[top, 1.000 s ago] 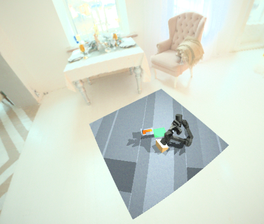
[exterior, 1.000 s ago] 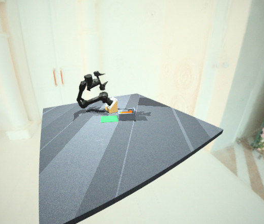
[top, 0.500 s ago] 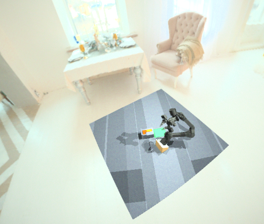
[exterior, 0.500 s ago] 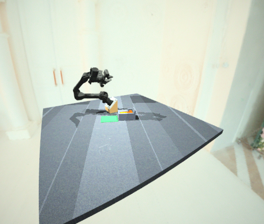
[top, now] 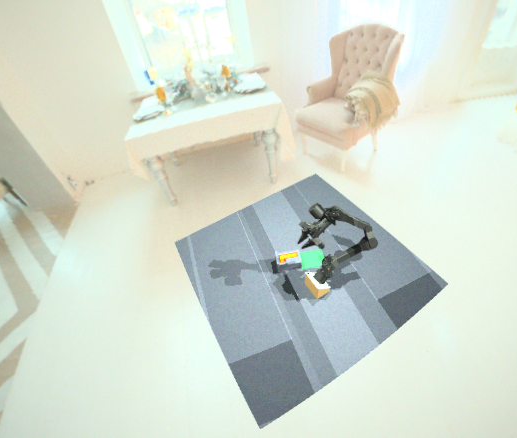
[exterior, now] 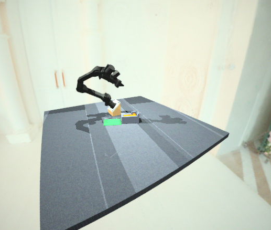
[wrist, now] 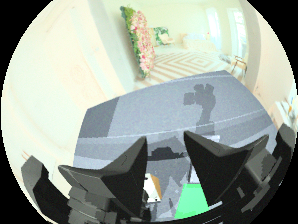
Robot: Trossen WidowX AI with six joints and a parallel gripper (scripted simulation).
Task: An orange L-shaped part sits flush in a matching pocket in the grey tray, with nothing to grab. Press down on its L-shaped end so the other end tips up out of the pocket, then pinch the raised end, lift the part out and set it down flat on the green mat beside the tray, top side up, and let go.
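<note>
Now: gripper tip 26 cm above the orange L-shaped part, 12 cm short of it and 1 cm to the right of it. Also, from my gripper tip: green mat 32 cm below, 14 cm to the right, 4 cm ahead.
</note>
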